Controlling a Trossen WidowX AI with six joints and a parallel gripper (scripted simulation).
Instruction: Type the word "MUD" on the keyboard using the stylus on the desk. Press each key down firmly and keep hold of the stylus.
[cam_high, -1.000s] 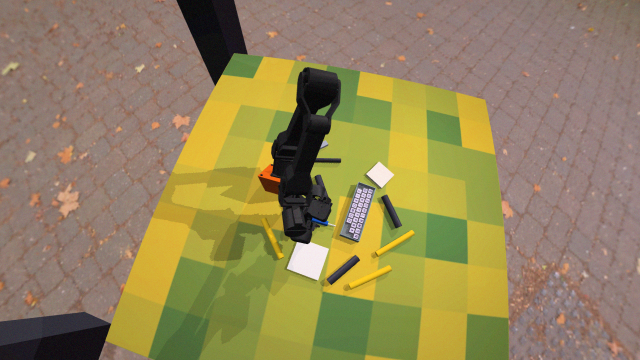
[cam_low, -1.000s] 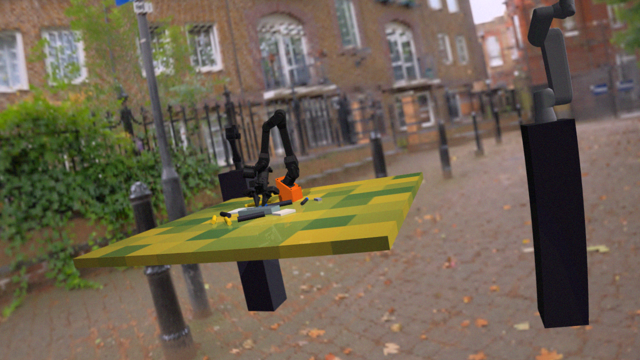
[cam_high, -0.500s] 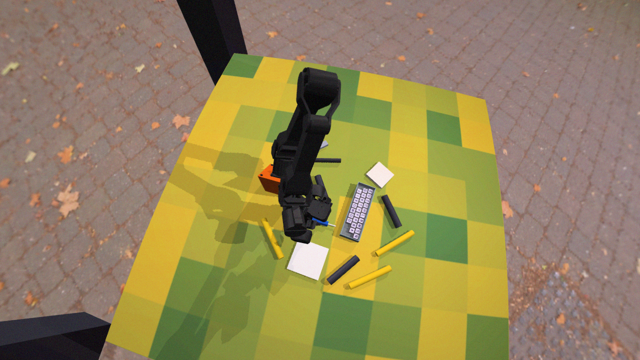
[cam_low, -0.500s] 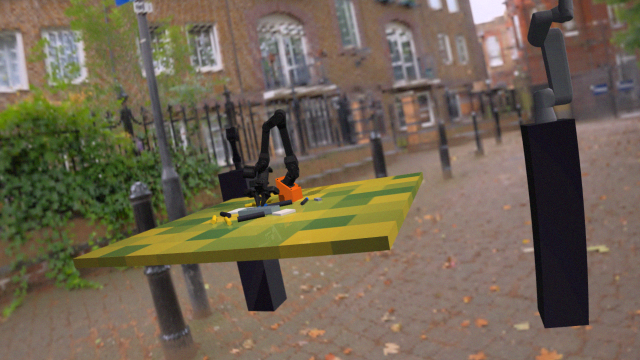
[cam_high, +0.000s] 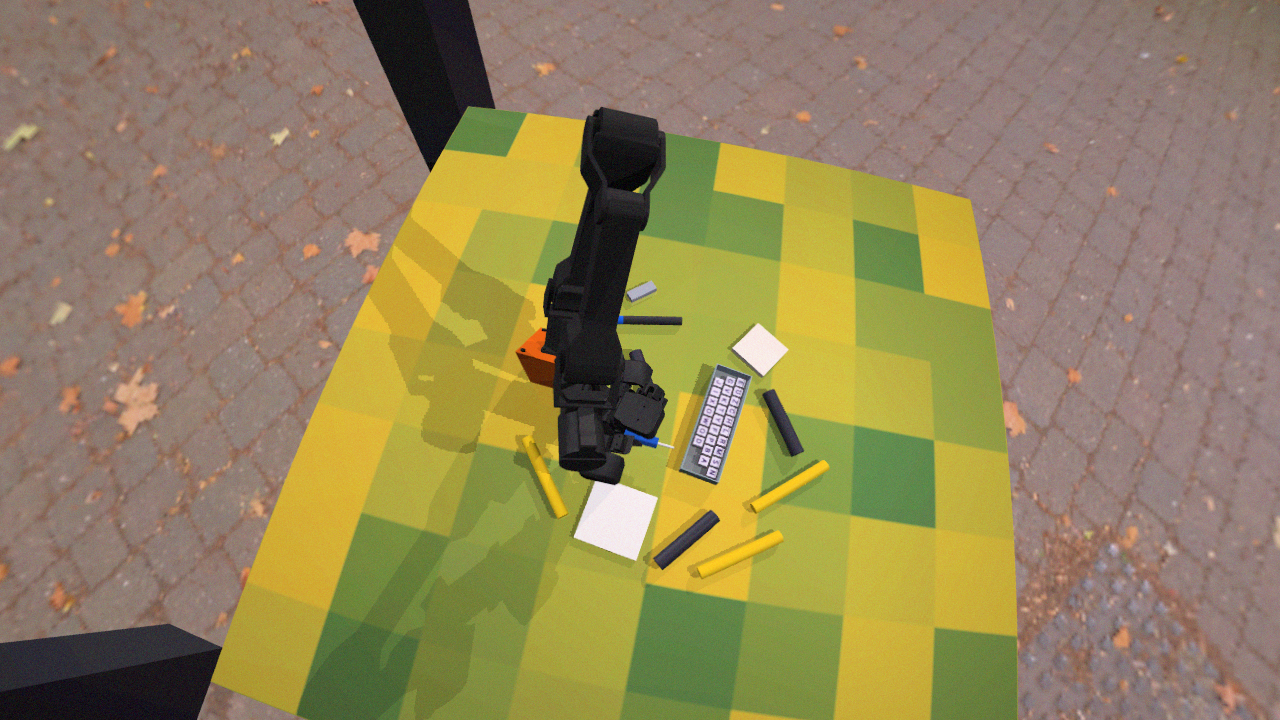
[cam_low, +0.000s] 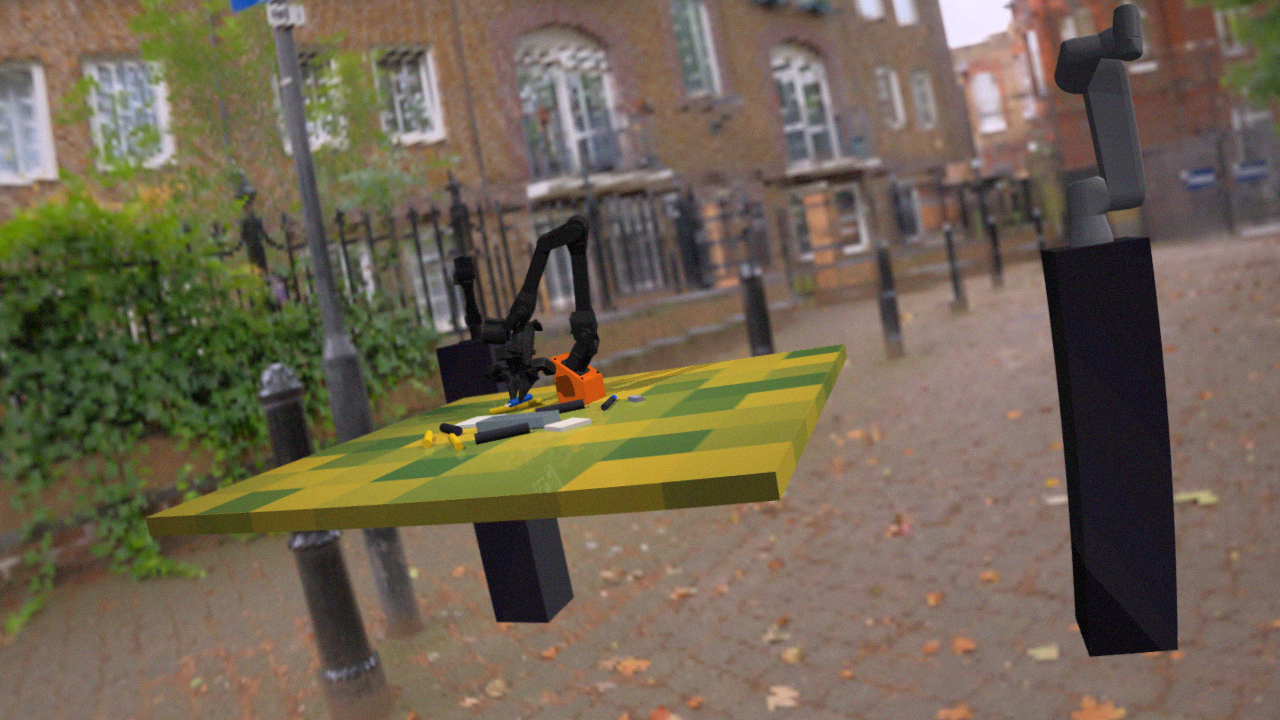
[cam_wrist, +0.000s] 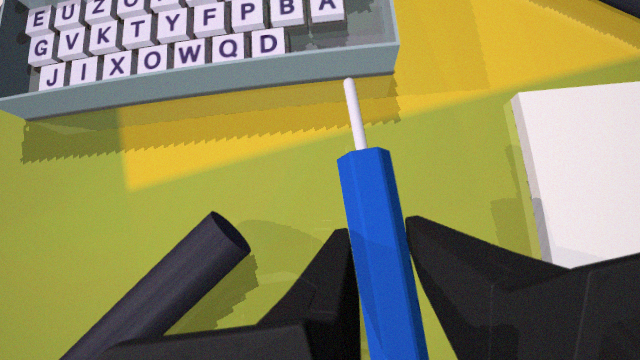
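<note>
My gripper tip is now 130 mm short of the m key, 30 mm above it and 10 mm to the right of it. Round my gripper tip: white pad (130 mm to the right, 40 mm below, 10 mm behind); blue stylus (10 mm ahead); D key (90 mm ahead, 30 mm below, 20 mm to the left).
</note>
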